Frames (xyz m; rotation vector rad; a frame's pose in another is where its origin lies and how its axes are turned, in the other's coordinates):
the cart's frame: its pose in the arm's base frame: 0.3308 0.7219 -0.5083 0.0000 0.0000 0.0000
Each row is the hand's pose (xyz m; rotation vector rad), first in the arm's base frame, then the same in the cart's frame.
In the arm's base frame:
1: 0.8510 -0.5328 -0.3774 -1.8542 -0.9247 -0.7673
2: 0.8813 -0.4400 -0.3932 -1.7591 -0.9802 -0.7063
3: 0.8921 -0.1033 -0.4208 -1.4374 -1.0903 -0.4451
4: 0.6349 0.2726 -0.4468 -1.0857 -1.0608 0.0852
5: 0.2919 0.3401 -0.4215 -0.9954 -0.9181 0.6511
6: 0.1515 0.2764 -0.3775 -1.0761 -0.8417 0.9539
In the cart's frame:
1: 0.5202 -1.2547 0.1309 -1.8542 -0.9247 -0.7673
2: 0.5505 -1.1619 0.1151 -1.7591 -0.9802 -0.7063
3: 0.5613 -0.8252 0.0875 -1.4374 -1.0903 -0.4451
4: 0.3041 -0.4493 0.0615 -1.0857 -1.0608 0.0852
5: -0.0389 -0.3818 0.0868 -0.9954 -0.9181 0.6511
6: -0.1793 -0.4455 0.1308 -1.0761 -0.8417 0.9539

